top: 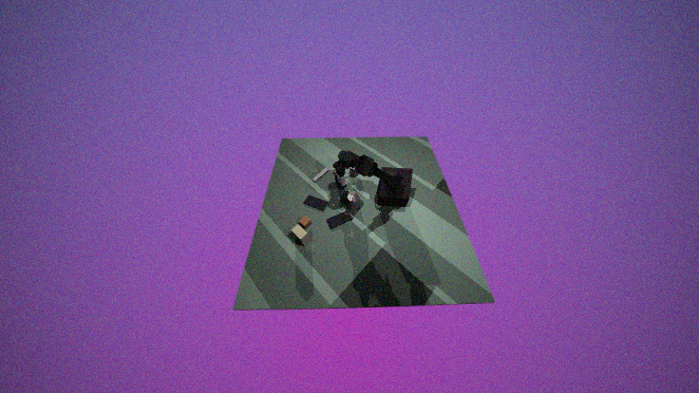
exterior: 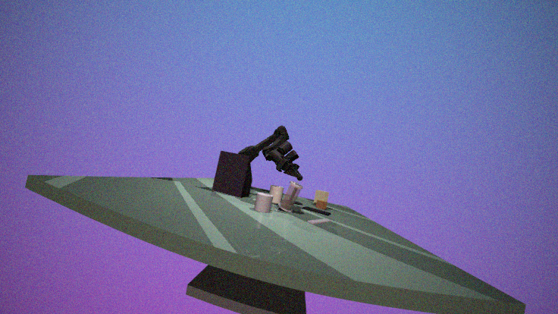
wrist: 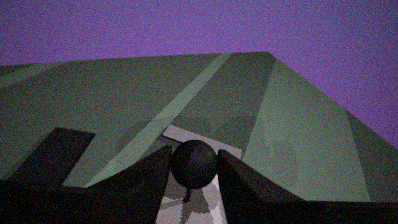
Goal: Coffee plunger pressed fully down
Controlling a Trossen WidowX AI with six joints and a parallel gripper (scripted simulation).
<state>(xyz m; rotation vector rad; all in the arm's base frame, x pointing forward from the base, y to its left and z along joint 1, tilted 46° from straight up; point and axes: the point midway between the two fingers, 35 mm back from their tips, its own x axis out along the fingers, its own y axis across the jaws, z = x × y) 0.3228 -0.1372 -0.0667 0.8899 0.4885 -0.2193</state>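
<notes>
The coffee press is 20 mm behind my gripper tip, 30 mm to the left of it and 80 mm below it.
</notes>
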